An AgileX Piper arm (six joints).
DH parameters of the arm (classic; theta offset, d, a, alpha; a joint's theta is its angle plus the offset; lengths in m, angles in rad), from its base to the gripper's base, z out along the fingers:
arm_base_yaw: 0 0.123 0 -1.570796
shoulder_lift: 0.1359 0 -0.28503 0
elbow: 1.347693 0 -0.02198 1.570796
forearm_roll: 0 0.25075 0 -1.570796
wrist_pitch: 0 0 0 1.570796
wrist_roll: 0 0.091 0 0
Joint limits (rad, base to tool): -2.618..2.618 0..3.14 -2.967..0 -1.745..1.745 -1.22..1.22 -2.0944..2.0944
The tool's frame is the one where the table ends.
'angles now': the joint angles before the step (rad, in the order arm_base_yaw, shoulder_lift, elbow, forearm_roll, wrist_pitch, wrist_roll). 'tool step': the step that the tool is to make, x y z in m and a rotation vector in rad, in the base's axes. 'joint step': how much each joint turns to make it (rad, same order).
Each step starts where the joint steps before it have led.
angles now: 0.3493, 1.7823, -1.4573, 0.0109, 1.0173, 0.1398
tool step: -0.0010, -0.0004, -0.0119, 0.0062, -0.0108, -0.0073
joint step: 0.0000, 0.0001, 0.0493, 0.0001, -0.0617, 0.0070
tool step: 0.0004, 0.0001, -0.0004, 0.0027, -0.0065, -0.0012
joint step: -0.0001, -0.0002, 0.0028, 0.0000, -0.0096, 0.0011
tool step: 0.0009, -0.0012, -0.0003, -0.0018, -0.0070, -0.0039
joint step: -0.0028, 0.0001, 0.0018, -0.0052, -0.0079, 0.0026
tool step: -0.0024, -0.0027, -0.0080, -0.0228, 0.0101, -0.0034
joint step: -0.0002, -0.0001, 0.0306, -0.0226, -0.0132, 0.0107
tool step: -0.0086, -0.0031, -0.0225, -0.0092, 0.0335, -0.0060
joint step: -0.0002, 0.0002, 0.0888, 0.0003, -0.0543, 0.0068
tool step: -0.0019, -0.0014, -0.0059, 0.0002, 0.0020, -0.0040
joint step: -0.0019, -0.0002, 0.0249, 0.0000, -0.0229, 0.0025
